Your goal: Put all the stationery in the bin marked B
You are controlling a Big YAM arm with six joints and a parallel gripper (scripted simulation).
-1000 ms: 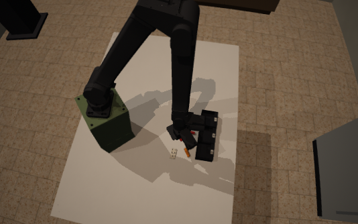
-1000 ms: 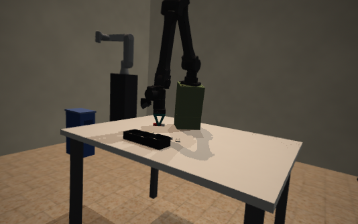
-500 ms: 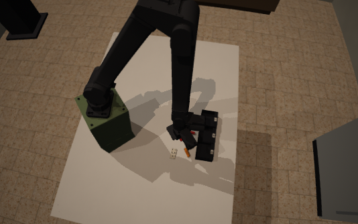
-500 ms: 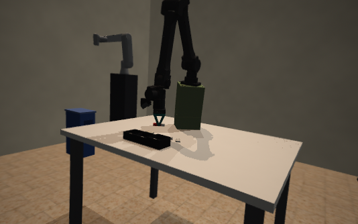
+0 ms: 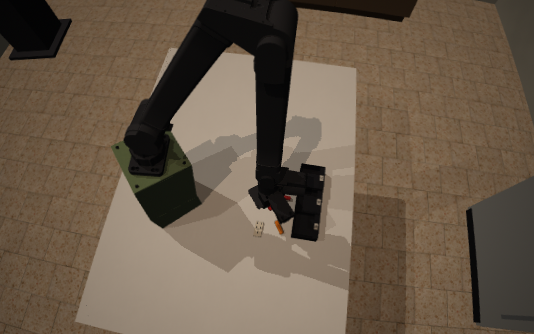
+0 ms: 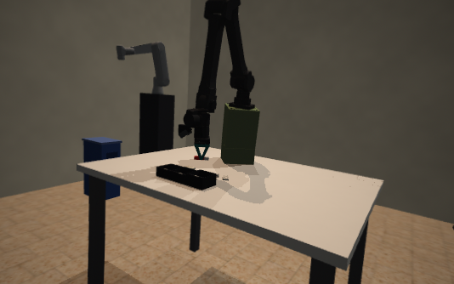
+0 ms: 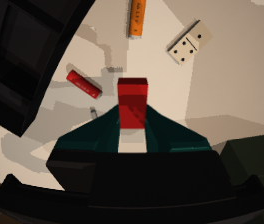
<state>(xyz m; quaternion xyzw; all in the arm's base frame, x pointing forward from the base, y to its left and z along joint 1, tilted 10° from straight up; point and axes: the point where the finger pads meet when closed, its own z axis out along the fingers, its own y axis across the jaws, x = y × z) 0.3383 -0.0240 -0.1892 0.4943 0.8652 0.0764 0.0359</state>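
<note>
My gripper is now 10 mm to the right of the red block. From my hand the other things lie so: beige tile: 30 mm behind, 80 mm to the right, 70 mm below; metal clip: 10 mm ahead, 90 mm to the left, 60 mm below; orange stick: 40 mm ahead, 70 mm to the right, 60 mm below.
</note>
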